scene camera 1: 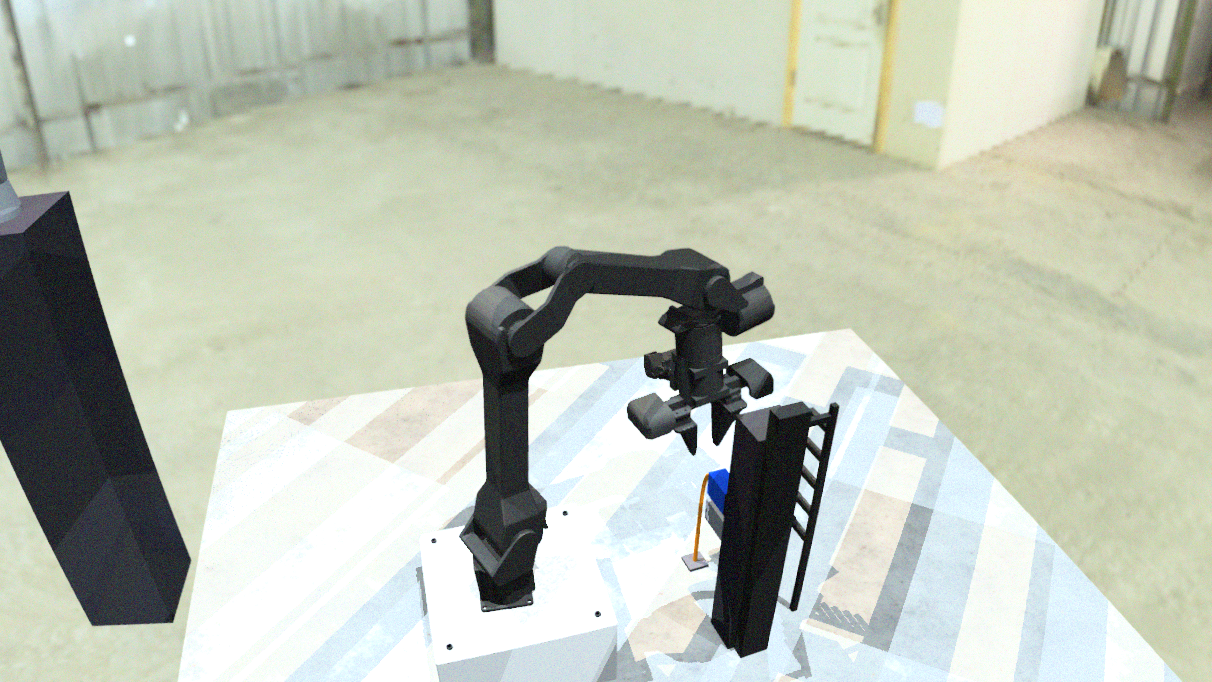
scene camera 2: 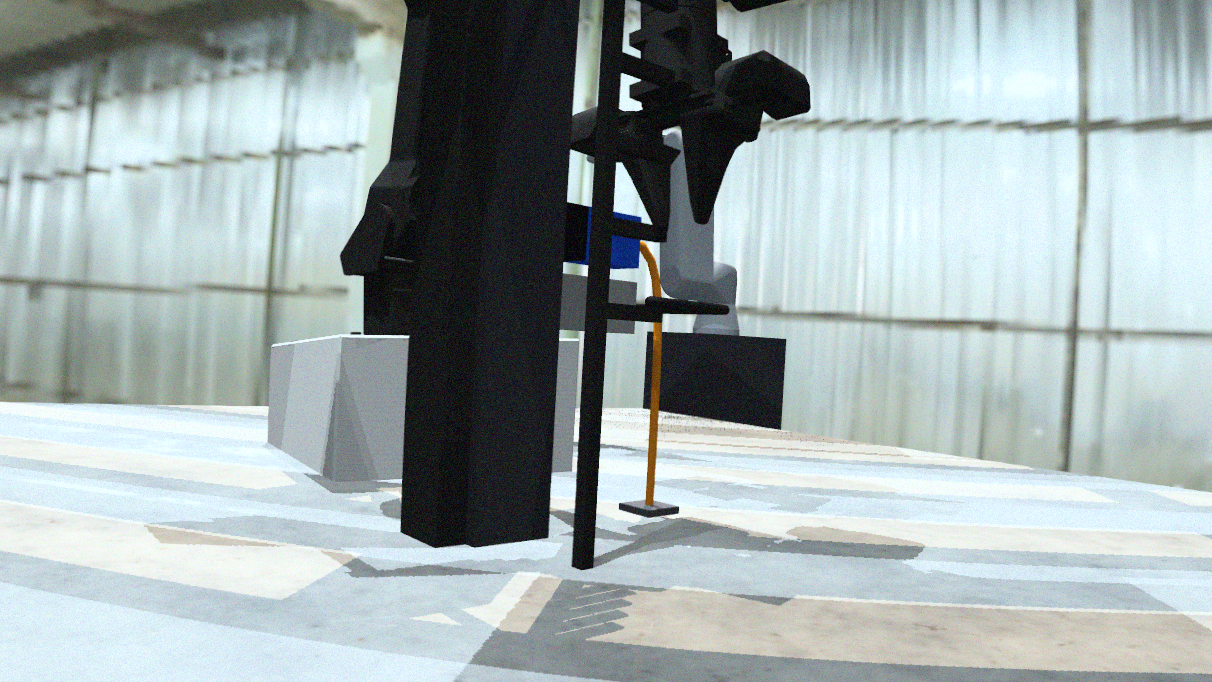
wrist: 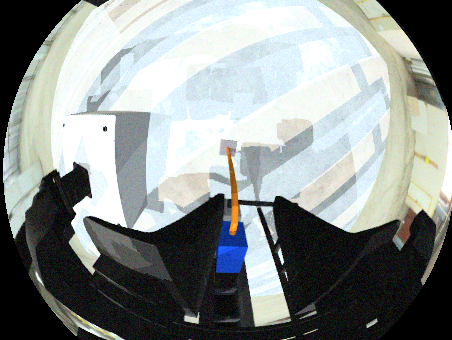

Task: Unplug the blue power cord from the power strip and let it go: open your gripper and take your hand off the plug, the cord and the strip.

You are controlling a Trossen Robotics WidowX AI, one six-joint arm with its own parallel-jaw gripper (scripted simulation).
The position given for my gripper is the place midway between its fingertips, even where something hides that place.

My gripper shows in scene camera 1 (704,449), in scene camera 2 (680,227) and in the wrist view (249,201). One and the same spot on a blue plug: (wrist: 231,249) is (scene camera 1: 717,471). The same spot on a tall black upright block: (scene camera 2: 444,304) is (scene camera 1: 780,581).
